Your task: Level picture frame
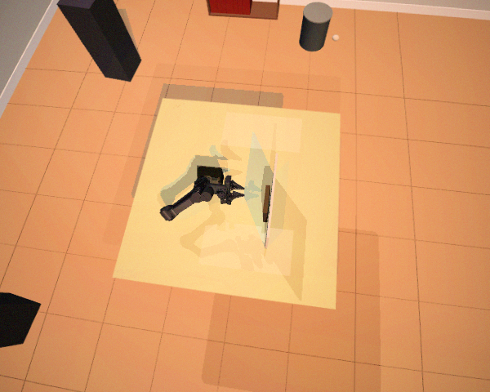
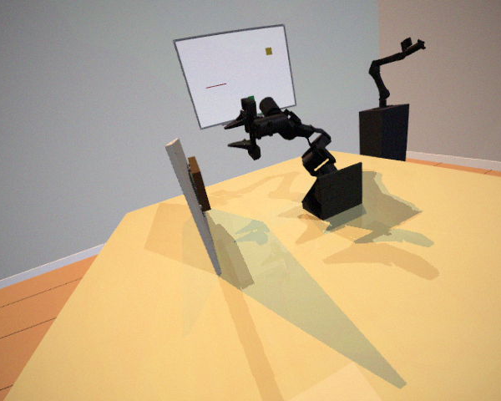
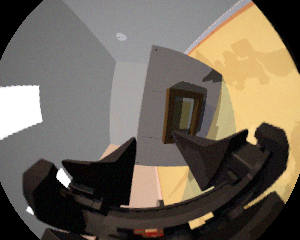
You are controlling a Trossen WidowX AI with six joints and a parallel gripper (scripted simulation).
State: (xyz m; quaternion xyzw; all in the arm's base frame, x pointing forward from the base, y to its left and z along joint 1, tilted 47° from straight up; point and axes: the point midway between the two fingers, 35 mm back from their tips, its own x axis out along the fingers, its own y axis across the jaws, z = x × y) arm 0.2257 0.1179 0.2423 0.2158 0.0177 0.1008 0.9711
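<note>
Now: the brown picture frame 13 cm ahead of my gripper tip and 11 cm below it. Also, from my gripper tip: upright wall panel 14 cm ahead, 12 cm below, 2 cm to the left.
</note>
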